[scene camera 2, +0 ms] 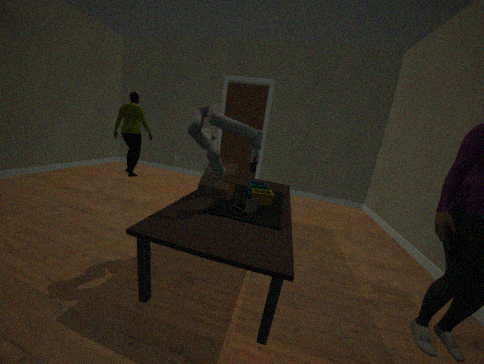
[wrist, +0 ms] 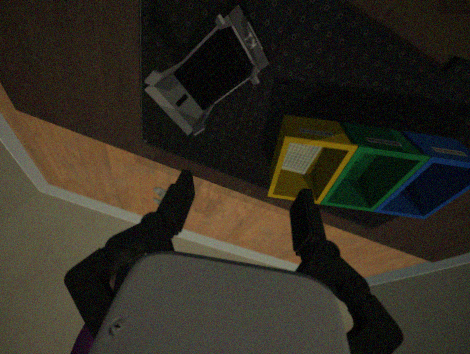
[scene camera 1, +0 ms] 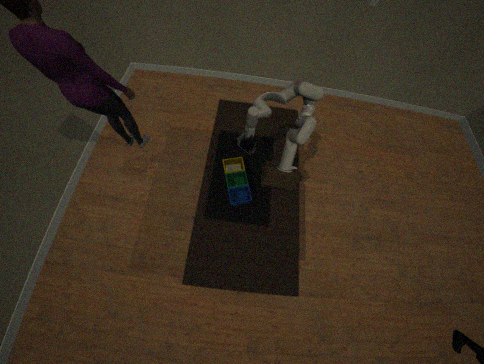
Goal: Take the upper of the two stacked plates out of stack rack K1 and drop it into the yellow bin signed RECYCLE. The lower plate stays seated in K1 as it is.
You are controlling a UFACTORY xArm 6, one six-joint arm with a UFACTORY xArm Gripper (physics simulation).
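Places are measured from the arm's base along level axes (x down, y ahead, z right), in metres.
Where they show: gripper, fingertip midpoint: (scene camera 2: 252, 171) (wrist: 244, 190) (scene camera 1: 248, 137); arm's base at its link origin: (scene camera 2: 219, 172) (scene camera 1: 284, 169).
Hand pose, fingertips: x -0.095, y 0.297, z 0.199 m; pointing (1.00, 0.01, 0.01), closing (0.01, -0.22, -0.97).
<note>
Things, the pixels of their top centre, and the offset from my fingertips. "*": a spot on its surface instead. Level surfaces: height alone.
- Stack rack K1 at its top centre: (wrist: 201, 84) (scene camera 2: 246, 195) (scene camera 1: 247, 140) dy -0.006, dx +0.160, dz +0.085 m
- black rectangle at a spot on its surface: (wrist: 215, 67) * dy -0.011, dx +0.243, dz +0.086 m
- white gridded plate at its top centre: (wrist: 299, 153) (scene camera 1: 233, 168) dy +0.101, dx +0.260, dz -0.150 m
- black mat at its surface level: dx +0.280 m
- dark table at its surface level: dx +0.293 m
Stack rack K1 (wrist: 170, 104) (scene camera 2: 251, 205) is the grey frame at the upper left of the wrist view. A black rectangle (wrist: 215, 67) fills its middle and looks like a dark plate seated low; how many layers it has cannot be told. The yellow bin (wrist: 324, 201) (scene camera 1: 226, 160) (scene camera 2: 263, 196) stands beside the rack, and a white gridded plate (wrist: 301, 157) (scene camera 1: 233, 167) lies inside it. My gripper (wrist: 244, 190) (scene camera 2: 253, 169) is open and empty, above the table. In the wrist view its fingers are below the rack and left of the bin's near edge.
A green bin (wrist: 377, 154) (scene camera 1: 236, 179) and a blue bin (wrist: 446, 159) (scene camera 1: 240, 195) adjoin the yellow one in a row. They stand on a black mat (wrist: 227, 145) on the dark table (scene camera 1: 240, 260) (scene camera 2: 215, 240). A person in purple (scene camera 1: 65, 60) (scene camera 2: 462, 175) stands off the table.
</note>
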